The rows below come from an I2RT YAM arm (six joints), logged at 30 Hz.
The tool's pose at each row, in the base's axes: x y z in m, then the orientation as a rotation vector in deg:
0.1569, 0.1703, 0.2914, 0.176, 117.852, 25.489
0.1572, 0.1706, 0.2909, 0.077, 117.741, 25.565
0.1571, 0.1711, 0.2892, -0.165, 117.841, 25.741
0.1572, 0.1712, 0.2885, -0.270, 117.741, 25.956
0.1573, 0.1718, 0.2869, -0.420, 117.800, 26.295
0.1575, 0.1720, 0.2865, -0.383, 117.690, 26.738
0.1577, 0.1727, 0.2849, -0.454, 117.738, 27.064
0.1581, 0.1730, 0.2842, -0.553, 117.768, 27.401
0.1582, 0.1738, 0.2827, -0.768, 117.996, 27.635
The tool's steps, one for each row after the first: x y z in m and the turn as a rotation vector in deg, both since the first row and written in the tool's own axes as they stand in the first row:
0.0003, 0.0001, 0.0006, -0.111, -0.084, -0.050
0.0019, 0.0000, 0.0014, -0.318, 0.072, -0.130
0.0025, -0.0001, 0.0018, -0.527, 0.018, -0.122
0.0039, -0.0001, 0.0028, -0.816, 0.141, -0.072
0.0041, -0.0001, 0.0032, -1.128, 0.085, 0.133
0.0055, 0.0001, 0.0043, -1.377, 0.185, 0.232
0.0059, 0.0000, 0.0050, -1.649, 0.273, 0.313
0.0073, 0.0003, 0.0060, -1.864, 0.559, 0.293

